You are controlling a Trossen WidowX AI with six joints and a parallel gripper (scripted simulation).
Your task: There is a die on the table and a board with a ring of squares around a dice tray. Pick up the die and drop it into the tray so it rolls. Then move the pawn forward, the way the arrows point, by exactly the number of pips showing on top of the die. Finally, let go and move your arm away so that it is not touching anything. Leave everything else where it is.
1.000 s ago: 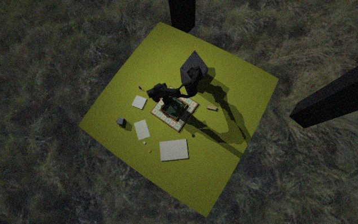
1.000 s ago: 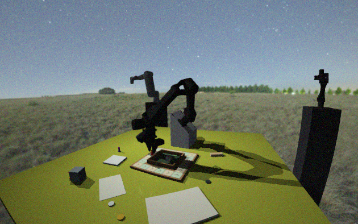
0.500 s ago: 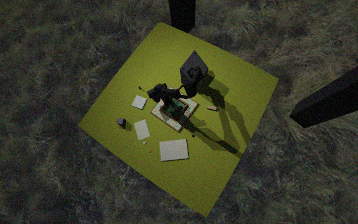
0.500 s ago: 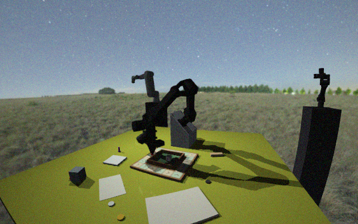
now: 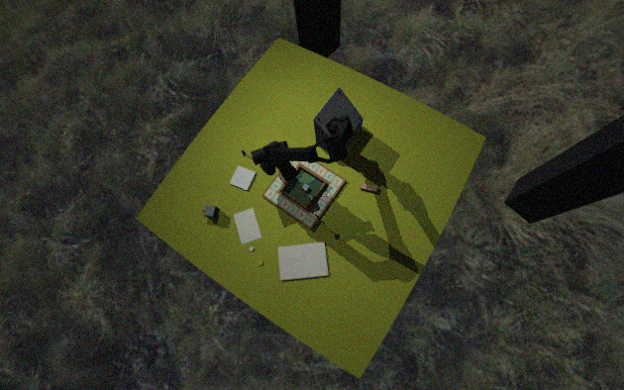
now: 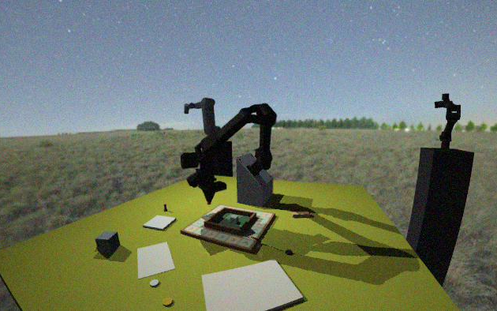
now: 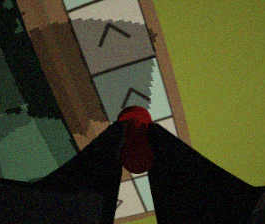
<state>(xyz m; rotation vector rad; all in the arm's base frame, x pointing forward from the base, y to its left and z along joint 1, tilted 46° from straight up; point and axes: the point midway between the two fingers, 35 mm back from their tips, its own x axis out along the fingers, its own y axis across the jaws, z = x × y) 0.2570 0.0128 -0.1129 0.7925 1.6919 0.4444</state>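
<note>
The grey die lies 130 mm to the left of my gripper tip and 50 mm below it. From my gripper tip the other things lie so: green dice tray: 110 mm to the left, 70 mm below; then purple pawn: 60 mm ahead, 240 mm to the right, 60 mm below; then red pawn: 10 mm above.
</note>
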